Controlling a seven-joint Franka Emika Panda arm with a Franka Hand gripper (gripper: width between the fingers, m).
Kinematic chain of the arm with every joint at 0, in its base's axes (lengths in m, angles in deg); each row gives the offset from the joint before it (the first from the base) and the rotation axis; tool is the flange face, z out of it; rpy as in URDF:
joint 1: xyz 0 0 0.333 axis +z
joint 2: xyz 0 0 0 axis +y
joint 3: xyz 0 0 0.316 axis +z
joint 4: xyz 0.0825 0 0 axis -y
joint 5: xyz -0.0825 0 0.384 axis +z
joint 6: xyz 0 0 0 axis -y
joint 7: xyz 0.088 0 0 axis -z
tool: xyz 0 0 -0.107 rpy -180 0 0
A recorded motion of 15 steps. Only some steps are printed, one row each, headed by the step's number.
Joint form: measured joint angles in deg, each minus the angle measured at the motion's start. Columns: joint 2, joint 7, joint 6, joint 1, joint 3, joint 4, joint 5.
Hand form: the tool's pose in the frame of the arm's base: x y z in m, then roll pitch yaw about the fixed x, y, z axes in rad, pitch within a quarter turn. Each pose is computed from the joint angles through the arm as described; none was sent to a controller.
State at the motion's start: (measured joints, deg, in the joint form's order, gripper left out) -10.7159 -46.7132 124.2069 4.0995 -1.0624 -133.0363 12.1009
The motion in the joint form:
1: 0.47 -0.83 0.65 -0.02 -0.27 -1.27 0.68
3: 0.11 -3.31 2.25 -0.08 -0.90 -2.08 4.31
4: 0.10 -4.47 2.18 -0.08 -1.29 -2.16 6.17
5: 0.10 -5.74 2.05 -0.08 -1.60 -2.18 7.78
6: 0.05 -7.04 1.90 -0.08 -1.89 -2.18 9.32
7: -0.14 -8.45 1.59 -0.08 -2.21 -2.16 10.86
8: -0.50 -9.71 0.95 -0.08 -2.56 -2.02 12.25
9: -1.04 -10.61 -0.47 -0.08 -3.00 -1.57 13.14
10: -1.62 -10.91 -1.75 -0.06 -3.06 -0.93 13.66
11: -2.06 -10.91 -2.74 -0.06 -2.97 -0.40 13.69
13: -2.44 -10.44 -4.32 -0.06 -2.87 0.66 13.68
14: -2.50 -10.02 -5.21 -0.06 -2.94 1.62 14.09
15: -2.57 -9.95 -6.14 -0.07 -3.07 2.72 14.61
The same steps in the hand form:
1: 0.4784 0.0311 0.4069 -3.0148 -0.1397 0.7426
3: 0.4778 0.0265 0.4064 -2.9948 -0.1925 0.7281
4: 0.4777 0.0243 0.4060 -2.9750 -0.2116 0.7190
5: 0.4776 0.0227 0.4059 -2.9588 -0.2290 0.7161
6: 0.4776 0.0213 0.4064 -2.9443 -0.2471 0.7149
7: 0.4772 0.0197 0.4080 -2.9302 -0.2667 0.7156
8: 0.4765 0.0181 0.4115 -2.9160 -0.2858 0.7166
9: 0.4755 0.0162 0.4178 -2.9005 -0.2990 0.7196
10: 0.4751 0.0174 0.4261 -2.8921 -0.3102 0.7247
11: 0.4748 0.0191 0.4327 -2.8896 -0.3143 0.7317
13: 0.4754 0.0213 0.4424 -2.8827 -0.3166 0.7343
14: 0.4774 0.0218 0.4497 -2.8753 -0.3241 0.7265
15: 0.4798 0.0218 0.4582 -2.8695 -0.3361 0.7233

